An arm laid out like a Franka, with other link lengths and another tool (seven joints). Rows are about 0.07 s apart.
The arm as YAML. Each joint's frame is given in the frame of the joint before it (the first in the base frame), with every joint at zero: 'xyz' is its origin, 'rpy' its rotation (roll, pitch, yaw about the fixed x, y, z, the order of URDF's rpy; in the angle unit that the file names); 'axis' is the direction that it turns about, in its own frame. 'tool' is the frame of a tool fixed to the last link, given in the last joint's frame.
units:
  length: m
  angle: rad
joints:
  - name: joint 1
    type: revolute
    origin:
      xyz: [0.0, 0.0, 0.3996]
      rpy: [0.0, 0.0, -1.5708]
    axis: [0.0, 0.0, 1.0]
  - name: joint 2
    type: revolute
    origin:
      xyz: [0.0, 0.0, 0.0]
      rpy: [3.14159, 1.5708, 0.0]
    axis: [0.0, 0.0, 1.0]
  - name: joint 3
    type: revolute
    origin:
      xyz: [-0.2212, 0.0, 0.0]
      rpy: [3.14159, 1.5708, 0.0]
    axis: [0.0, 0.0, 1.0]
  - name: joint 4
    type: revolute
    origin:
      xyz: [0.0, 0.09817, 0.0]
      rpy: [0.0, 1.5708, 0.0]
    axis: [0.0, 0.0, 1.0]
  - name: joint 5
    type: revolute
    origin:
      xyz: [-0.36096, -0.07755, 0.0]
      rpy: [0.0, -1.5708, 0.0]
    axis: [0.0, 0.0, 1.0]
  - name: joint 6
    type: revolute
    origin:
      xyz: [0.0, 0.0, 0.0]
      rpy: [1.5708, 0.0, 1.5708]
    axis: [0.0, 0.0, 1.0]
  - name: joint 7
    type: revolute
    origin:
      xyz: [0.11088, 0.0, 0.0]
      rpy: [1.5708, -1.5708, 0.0]
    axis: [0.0, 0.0, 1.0]
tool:
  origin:
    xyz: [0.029, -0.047, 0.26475]
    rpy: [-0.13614, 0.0, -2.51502]
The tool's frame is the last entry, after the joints.
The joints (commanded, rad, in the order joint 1, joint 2, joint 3, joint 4, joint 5, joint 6, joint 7), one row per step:
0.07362, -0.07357, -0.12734, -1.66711, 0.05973, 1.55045, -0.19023
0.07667, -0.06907, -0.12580, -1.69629, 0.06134, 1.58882, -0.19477
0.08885, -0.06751, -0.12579, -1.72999, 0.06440, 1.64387, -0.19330
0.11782, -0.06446, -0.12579, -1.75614, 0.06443, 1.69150, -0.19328
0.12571, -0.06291, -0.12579, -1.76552, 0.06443, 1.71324, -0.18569
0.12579, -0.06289, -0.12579, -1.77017, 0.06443, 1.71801, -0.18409
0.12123, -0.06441, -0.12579, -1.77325, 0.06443, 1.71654, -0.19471
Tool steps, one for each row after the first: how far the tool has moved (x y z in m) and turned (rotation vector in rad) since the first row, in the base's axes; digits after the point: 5 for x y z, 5 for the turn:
0.00465, 0.00289, -0.01188, 0.00077, -0.00501, 0.00665
0.01241, 0.01011, -0.02186, 0.00244, -0.02466, 0.01351
0.01960, 0.02712, -0.02990, 0.00155, -0.04293, 0.03927
0.02303, 0.03131, -0.03231, 0.00095, -0.05314, 0.03812
0.02316, 0.03123, -0.03402, 0.00088, -0.05311, 0.03630
0.02225, 0.02900, -0.03493, 0.00119, -0.05084, 0.04246

